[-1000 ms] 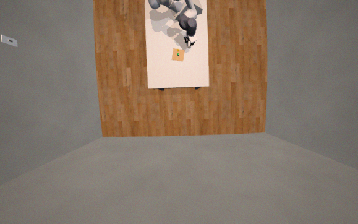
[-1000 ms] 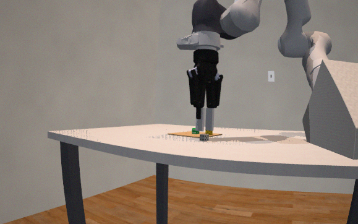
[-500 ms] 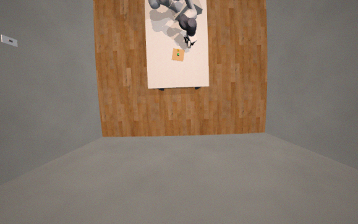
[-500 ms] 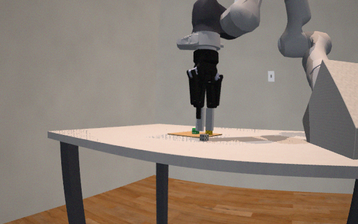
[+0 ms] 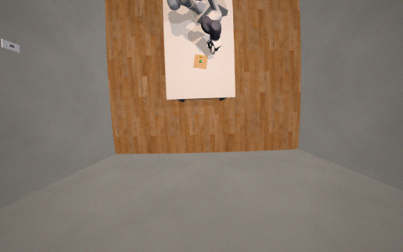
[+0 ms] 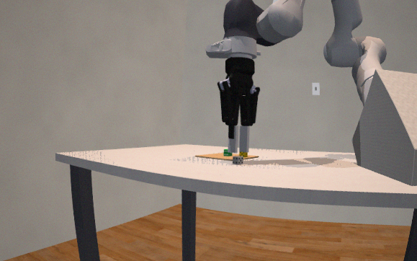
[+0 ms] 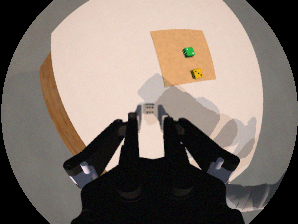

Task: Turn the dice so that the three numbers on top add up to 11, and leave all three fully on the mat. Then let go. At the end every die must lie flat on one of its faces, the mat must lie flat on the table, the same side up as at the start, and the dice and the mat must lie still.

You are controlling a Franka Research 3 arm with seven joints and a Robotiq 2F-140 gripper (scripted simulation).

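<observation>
Right now my hand is 50 mm above the white die. Round my hand: yellow die: 30 mm ahead, 130 mm to the right, 50 mm below; green die: 80 mm ahead, 130 mm to the right, 50 mm below; tan mat: 80 mm ahead, 130 mm to the right, 60 mm below.
</observation>
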